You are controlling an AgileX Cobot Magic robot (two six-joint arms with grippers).
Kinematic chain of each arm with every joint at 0, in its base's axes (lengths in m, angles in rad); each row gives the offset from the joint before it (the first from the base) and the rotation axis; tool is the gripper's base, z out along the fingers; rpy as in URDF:
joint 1: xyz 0 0 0.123 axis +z
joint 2: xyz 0 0 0 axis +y
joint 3: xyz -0.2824 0 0.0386 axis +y
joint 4: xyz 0.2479 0 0.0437 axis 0.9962 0 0.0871
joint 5: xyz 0 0 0 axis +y
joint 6: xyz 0.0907 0 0.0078 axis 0.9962 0 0.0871
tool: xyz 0 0 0 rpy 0 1.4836 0
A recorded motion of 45 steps. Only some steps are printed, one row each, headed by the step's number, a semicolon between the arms.
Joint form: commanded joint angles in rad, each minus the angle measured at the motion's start. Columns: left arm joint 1, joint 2, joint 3, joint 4, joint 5, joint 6; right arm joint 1, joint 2, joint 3, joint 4, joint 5, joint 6.
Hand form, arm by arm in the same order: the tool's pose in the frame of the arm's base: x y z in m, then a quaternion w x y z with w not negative. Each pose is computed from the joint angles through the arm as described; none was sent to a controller.
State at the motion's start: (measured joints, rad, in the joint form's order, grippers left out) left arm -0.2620 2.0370 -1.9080 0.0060 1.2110 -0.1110; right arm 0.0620 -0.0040 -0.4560 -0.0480 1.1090 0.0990
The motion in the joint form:
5: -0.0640 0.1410 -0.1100 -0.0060 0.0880 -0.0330; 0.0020 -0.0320 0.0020 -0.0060 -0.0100 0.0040
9: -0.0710 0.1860 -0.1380 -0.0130 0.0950 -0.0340; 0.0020 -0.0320 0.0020 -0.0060 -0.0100 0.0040
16: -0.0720 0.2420 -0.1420 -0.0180 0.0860 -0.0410; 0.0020 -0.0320 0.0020 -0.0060 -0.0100 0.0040
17: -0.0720 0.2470 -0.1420 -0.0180 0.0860 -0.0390; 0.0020 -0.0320 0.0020 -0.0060 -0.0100 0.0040
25: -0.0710 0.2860 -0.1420 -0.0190 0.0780 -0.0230; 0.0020 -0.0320 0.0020 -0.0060 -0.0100 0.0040
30: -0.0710 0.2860 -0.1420 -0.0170 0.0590 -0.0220; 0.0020 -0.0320 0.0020 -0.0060 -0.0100 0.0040
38: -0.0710 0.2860 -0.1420 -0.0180 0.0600 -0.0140; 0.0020 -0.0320 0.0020 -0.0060 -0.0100 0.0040
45: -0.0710 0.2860 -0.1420 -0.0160 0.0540 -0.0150; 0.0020 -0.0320 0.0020 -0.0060 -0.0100 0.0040
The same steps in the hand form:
5: 0.4380 -0.1481 0.2473 0.09660 0.09043 0.99094 -0.02313; -0.0064 -0.0048 0.2612 0.50110 0.01829 0.86507 0.01489
9: 0.4435 -0.1541 0.2337 0.08408 0.09289 0.99183 -0.02403; -0.0064 -0.0048 0.2612 0.50110 0.01829 0.86507 0.01489
16: 0.4496 -0.1571 0.2084 0.06260 0.08944 0.99379 -0.02157; -0.0064 -0.0048 0.2612 0.50110 0.01829 0.86507 0.01489
17: 0.4500 -0.1572 0.2060 0.06020 0.09044 0.99386 -0.02090; -0.0064 -0.0048 0.2612 0.50110 0.01829 0.86507 0.01489
25: 0.4535 -0.1581 0.1875 0.04521 0.09772 0.99404 -0.01725; -0.0064 -0.0048 0.2612 0.50110 0.01829 0.86507 0.01489
30: 0.4552 -0.1584 0.1876 0.05468 0.09835 0.99348 -0.01846; -0.0064 -0.0048 0.2612 0.50110 0.01829 0.86507 0.01489
38: 0.4551 -0.1585 0.1876 0.05416 0.10221 0.99311 -0.01860; -0.0064 -0.0048 0.2612 0.50110 0.01829 0.86507 0.01489
45: 0.4556 -0.1585 0.1877 0.05728 0.10192 0.99297 -0.01836; -0.0064 -0.0048 0.2612 0.50110 0.01829 0.86507 0.01489

